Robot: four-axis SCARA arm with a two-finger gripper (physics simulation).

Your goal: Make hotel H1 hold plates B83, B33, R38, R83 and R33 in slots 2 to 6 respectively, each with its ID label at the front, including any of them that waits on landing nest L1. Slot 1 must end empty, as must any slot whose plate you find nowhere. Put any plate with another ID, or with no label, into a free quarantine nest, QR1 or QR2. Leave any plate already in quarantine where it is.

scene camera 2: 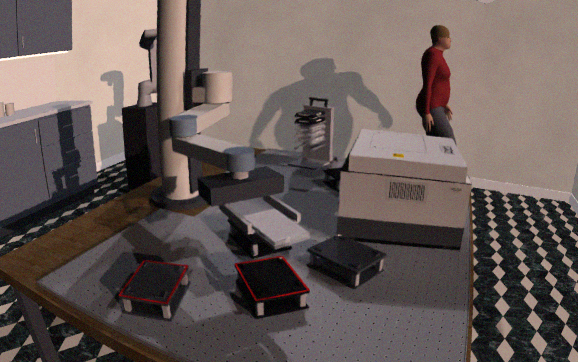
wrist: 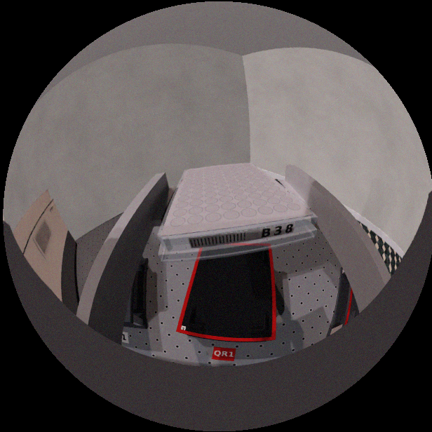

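Pixels of known places: gripper, fingertip midpoint: (scene camera 2: 275, 224); arm's base at its link origin: (scene camera 2: 182, 197).
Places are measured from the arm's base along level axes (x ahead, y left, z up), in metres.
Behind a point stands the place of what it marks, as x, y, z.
Note:
My gripper (scene camera 2: 275, 225) @[0.595, -0.455, 0.205] (wrist: 227, 175) is shut on a pale lidded plate (scene camera 2: 278, 231) @[0.612, -0.475, 0.200] (wrist: 235, 197), whose front label reads B38 in the wrist view. In the scene view the plate is above a dark nest (scene camera 2: 255, 246) @[0.464, -0.294, 0.045]. The red-edged nest QR1 (scene camera 2: 272, 280) @[0.586, -0.451, 0.063] (wrist: 227, 295) bears no plate and shows ahead of and below the plate in the wrist view. Another red-edged nest (scene camera 2: 154, 283) @[0.359, -0.592, 0.063] (wrist: 350, 302) also bears no plate. A dark nest (scene camera 2: 346, 254) @[0.702, -0.273, 0.063] (wrist: 140, 295) without a plate has a label ending in 1. The hotel (scene camera 2: 326, 136) @[0.356, 0.615, 0.135] holds several plates; their IDs are unreadable.
A large white instrument (scene camera 2: 405, 200) @[0.814, -0.082, 0.153] (wrist: 42, 245) stands on the perforated table top (scene camera 2: 400, 320) @[0.880, -0.436, 0.013] (wrist: 170, 295), behind the nests in the scene view. The arm's column (scene camera 2: 172, 125) stands at the left. A person in red (scene camera 2: 436, 80) is beyond the table.

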